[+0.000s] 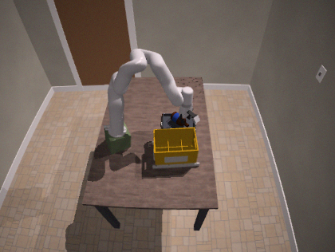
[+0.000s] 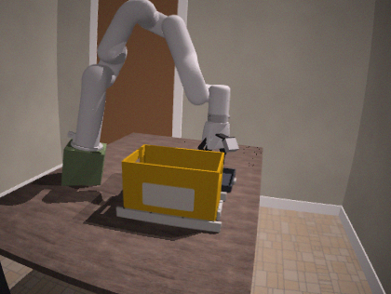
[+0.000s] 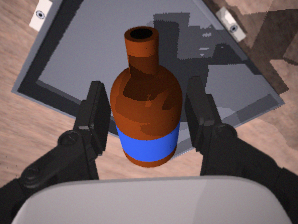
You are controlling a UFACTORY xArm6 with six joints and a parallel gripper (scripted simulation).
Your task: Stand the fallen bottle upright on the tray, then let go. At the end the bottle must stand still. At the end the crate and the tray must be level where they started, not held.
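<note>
Right now my hand is 30 mm past the bottle, 40 mm to the right of it and 50 mm above it. The rest, counted from my hand: yellow crate 110 mm behind, 230 mm to the right, 10 mm below; then tray 40 mm behind, 40 mm to the left, 80 mm below.
</note>
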